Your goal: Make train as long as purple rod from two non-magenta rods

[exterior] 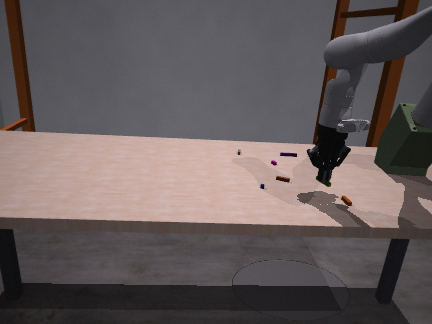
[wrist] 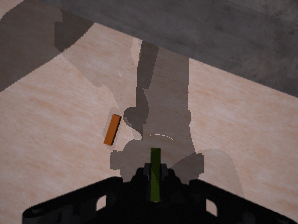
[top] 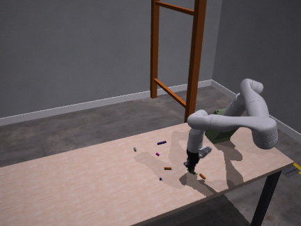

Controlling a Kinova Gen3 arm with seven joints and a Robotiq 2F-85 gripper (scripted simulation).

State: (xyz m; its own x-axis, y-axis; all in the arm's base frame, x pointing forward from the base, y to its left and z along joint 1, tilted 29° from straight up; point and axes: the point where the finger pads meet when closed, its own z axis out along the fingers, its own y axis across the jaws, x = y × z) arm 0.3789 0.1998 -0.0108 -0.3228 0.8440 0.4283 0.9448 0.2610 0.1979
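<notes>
My gripper is now 15 cm short of the blue rod, 6 cm to the left of it and 7 cm above it. Also, from my hand: magenta rod 7 cm ahead, 26 cm to the right, 7 cm below; then purple rod 1 cm behind, 35 cm to the right, 7 cm below; then lime rod 2 cm below.
</notes>
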